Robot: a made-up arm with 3 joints. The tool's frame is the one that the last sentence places.
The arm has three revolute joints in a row. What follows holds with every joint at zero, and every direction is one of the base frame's.
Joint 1 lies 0.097 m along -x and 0.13 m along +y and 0.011 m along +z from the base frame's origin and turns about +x.
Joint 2 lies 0.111 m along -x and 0.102 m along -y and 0.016 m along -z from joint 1 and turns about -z.
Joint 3 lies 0.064 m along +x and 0.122 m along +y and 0.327 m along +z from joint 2 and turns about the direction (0.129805, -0.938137, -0.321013).
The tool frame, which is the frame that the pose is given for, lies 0.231 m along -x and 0.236 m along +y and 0.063 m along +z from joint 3; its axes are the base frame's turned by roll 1.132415, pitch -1.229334 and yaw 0.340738 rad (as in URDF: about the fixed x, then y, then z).
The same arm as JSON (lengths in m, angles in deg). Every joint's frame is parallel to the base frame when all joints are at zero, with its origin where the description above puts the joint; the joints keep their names.
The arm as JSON. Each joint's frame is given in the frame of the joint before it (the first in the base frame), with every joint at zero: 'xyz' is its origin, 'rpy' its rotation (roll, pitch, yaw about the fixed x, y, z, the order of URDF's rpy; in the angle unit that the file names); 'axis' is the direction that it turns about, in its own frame. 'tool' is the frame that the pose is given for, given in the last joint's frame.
{
  "units": {
    "length": "m",
    "angle": "deg"
  },
  "joints": [
    {
      "name": "joint 1",
      "type": "revolute",
      "origin": {
        "xyz": [
          -0.097,
          0.13,
          0.011
        ],
        "rpy": [
          0.0,
          0.0,
          0.0
        ]
      },
      "axis": [
        1.0,
        0.0,
        0.0
      ]
    },
    {
      "name": "joint 2",
      "type": "revolute",
      "origin": {
        "xyz": [
          -0.111,
          -0.102,
          -0.016
        ],
        "rpy": [
          0.0,
          0.0,
          0.0
        ]
      },
      "axis": [
        0.0,
        0.0,
        -1.0
      ]
    },
    {
      "name": "joint 3",
      "type": "revolute",
      "origin": {
        "xyz": [
          0.064,
          0.122,
          0.327
        ],
        "rpy": [
          0.0,
          0.0,
          0.0
        ]
      },
      "axis": [
        0.129805,
        -0.938137,
        -0.321013
      ]
    }
  ],
  "tool": {
    "origin": {
      "xyz": [
        -0.231,
        0.236,
        0.063
      ],
      "rpy": [
        64.88,
        -70.44,
        19.52
      ]
    }
  }
}

